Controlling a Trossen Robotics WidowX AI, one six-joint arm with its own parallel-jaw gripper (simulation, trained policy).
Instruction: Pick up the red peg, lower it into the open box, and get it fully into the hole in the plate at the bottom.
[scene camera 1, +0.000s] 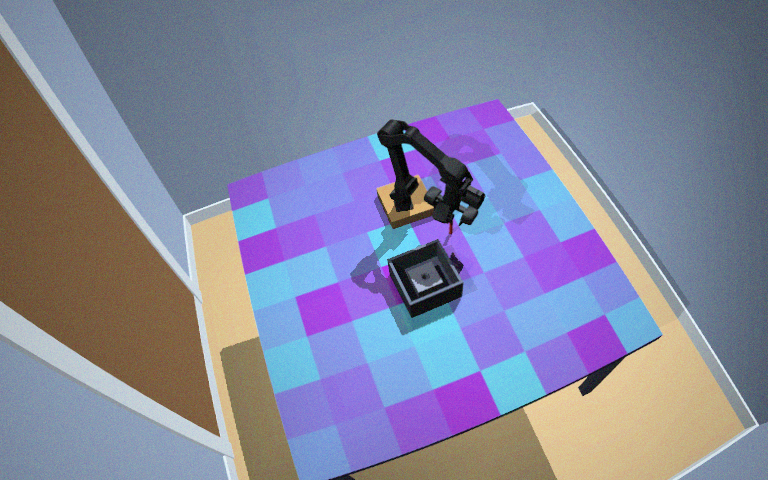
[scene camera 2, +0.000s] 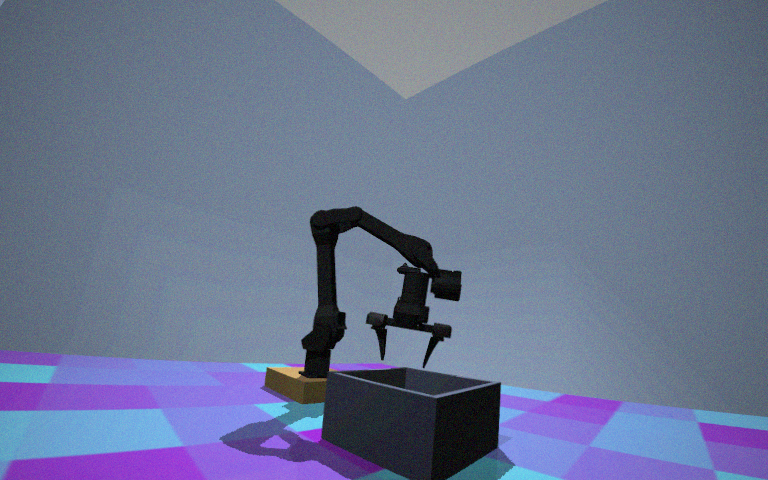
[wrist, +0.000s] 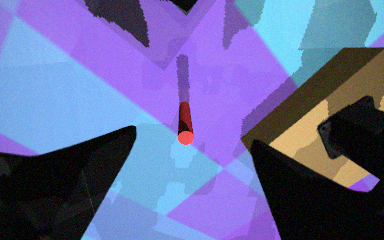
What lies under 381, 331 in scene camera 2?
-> The gripper.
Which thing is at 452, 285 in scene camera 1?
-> A dark box.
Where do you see a dark box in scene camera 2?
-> At 391, 416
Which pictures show the plate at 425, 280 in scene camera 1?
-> Scene camera 1 only.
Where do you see the gripper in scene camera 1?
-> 448, 218
